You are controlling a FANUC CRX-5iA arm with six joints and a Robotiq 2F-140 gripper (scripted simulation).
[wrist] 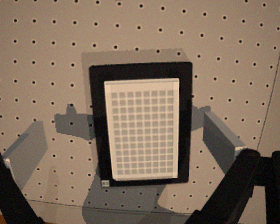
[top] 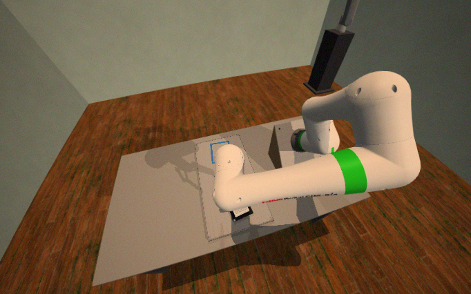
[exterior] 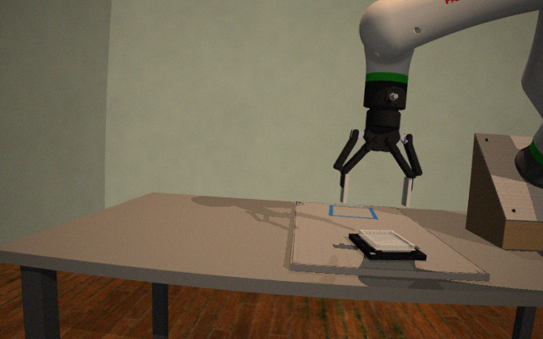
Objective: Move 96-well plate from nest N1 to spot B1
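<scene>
Now: hand 9 cm above the white 96-well plate, 3 cm to the right of it and 2 cm past it. From my hand the other things lie so: black plate nest N1: 10 cm below, 3 cm to the left, 2 cm behind.
</scene>
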